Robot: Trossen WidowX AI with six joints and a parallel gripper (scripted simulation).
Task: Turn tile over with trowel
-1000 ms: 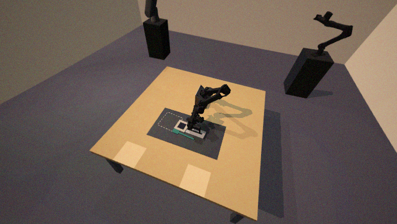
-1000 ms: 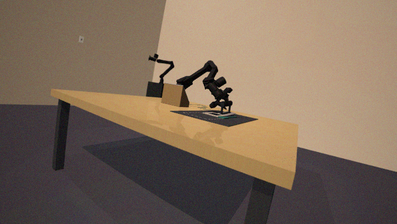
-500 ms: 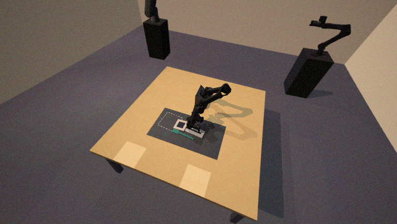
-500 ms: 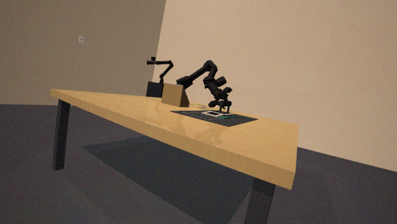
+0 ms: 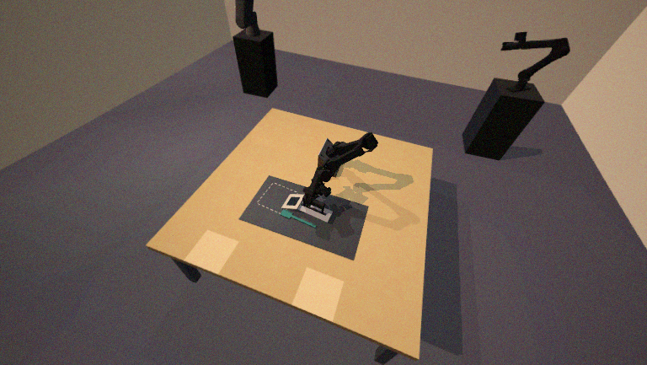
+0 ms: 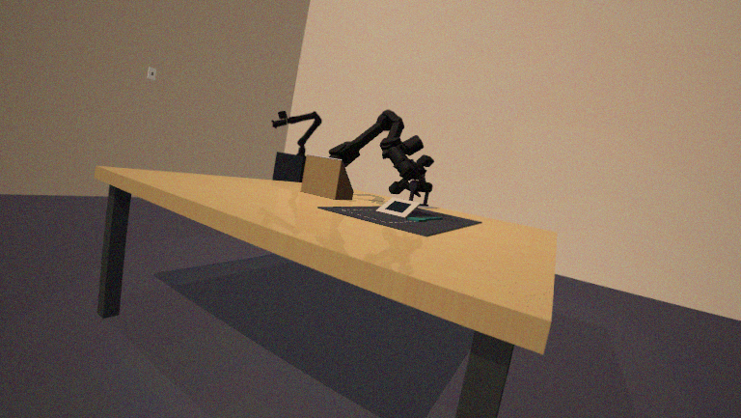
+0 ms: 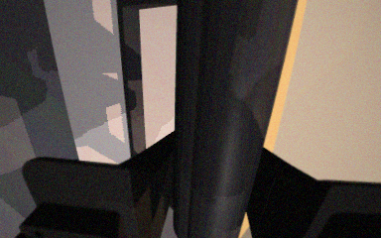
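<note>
Right now my gripper tip is 100 mm above the dark grey mat, 20 mm to the left of it and 10 mm past it. Also, from my gripper tip: teal strip: 80 mm below, 60 mm to the right, 40 mm ahead; then trowel: 30 mm behind, 10 mm below; then tile: 100 mm to the right, 50 mm below, 40 mm behind.
</note>
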